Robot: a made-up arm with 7 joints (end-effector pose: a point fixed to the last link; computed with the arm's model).
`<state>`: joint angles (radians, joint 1 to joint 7).
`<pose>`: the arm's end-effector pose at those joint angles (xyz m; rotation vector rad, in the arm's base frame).
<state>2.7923 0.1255 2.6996 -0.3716 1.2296 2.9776 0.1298</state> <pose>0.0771 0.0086 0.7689 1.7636 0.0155 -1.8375</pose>
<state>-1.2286 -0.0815 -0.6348 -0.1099 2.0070 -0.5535 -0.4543</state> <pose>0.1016 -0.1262 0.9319 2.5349 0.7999 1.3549</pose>
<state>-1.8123 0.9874 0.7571 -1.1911 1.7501 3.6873 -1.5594</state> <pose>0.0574 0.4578 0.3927 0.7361 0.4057 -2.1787</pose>
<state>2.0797 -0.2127 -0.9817 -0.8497 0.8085 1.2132 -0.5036</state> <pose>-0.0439 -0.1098 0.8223 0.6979 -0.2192 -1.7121</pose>
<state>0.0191 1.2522 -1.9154 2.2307 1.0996 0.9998 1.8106</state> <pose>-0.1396 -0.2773 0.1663 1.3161 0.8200 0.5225</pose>
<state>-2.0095 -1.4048 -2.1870 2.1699 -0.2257 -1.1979 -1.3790</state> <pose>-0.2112 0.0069 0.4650 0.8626 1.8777 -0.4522</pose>
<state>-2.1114 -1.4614 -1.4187 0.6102 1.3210 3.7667 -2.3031</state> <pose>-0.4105 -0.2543 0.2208 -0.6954 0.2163 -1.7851</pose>
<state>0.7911 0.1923 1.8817 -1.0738 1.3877 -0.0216 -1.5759</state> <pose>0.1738 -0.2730 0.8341 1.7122 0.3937 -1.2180</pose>
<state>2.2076 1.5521 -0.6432 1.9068 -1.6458 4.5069 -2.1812</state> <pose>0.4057 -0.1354 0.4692 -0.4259 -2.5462 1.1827</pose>
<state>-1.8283 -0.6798 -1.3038 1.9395 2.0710 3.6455 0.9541</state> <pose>-0.2328 -0.2124 0.3494 -0.9162 0.7168 -0.0312</pose>
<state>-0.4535 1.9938 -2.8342 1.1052 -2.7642 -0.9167 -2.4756</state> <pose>-0.4960 0.0056 -0.1490 -0.7113 -0.3126 -0.1946</pose>
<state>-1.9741 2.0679 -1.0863 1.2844 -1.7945 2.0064 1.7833</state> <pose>0.0510 0.5505 0.2651 -0.9610 0.1280 1.0884</pose>
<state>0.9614 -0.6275 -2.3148 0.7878 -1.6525 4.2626 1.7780</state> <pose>0.2227 0.1548 0.7652 -2.3572 -1.7148 -0.2132</pose>
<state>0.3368 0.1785 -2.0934 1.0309 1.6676 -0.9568 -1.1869</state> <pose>0.0286 -0.4097 0.6917 -2.0236 -0.8387 -1.6815</pose>
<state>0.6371 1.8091 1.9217 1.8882 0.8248 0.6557 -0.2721</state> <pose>-0.3196 0.1281 0.1540 0.6369 2.3167 1.2451</pose>
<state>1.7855 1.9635 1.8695 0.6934 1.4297 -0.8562 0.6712</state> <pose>-0.0986 -0.4337 -0.1080 -0.3112 2.0017 1.3592</pose>
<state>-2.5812 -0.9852 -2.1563 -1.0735 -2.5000 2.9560 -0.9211</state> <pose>-0.3536 -0.2177 0.3170 -0.3281 -1.4258 0.4171</pose>
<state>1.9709 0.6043 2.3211 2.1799 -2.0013 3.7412 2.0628</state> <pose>0.0509 -0.3393 0.4338 -1.1936 1.1416 -0.7907</pose>
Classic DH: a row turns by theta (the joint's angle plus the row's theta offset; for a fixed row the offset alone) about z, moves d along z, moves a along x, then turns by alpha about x. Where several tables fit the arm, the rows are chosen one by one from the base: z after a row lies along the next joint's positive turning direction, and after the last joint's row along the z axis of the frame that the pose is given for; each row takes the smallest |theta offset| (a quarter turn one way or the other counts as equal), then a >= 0, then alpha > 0; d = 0 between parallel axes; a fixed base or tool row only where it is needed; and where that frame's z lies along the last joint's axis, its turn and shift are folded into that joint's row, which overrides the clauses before.
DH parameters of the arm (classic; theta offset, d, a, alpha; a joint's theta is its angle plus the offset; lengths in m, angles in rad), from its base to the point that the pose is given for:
joint 1: 0 0.2728 0 1.5708
joint 2: 0 0.0498 0 -1.5708
joint 3: 0 0.3271 0.0191 -1.5708
joint 4: 0 0.0464 -0.0142 1.5708
joint 5: 0 0.2616 0 1.5708
joint 6: 1.5708 0.0865 0.101 1.5708
joint 7: 0 0.0138 0 0

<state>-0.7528 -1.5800 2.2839 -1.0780 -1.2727 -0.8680 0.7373</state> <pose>0.1418 -0.4504 0.0307 -0.6386 1.4871 0.9544</pose>
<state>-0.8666 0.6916 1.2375 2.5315 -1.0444 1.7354 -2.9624</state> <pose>0.1104 0.2510 0.4273 -1.5924 1.6298 -0.8662</pose>
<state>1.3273 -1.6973 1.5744 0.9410 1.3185 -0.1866 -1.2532</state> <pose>-0.1799 0.5381 0.2697 0.1472 -0.1277 1.0346</pose>
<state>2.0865 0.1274 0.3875 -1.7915 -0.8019 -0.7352 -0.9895</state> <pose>0.3322 -0.1276 0.4734 -0.6100 -0.5087 -1.1764</pose>
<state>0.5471 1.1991 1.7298 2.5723 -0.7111 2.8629 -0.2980</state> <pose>-0.2770 -0.0024 0.3242 1.3306 -2.1048 -1.0071</pose>
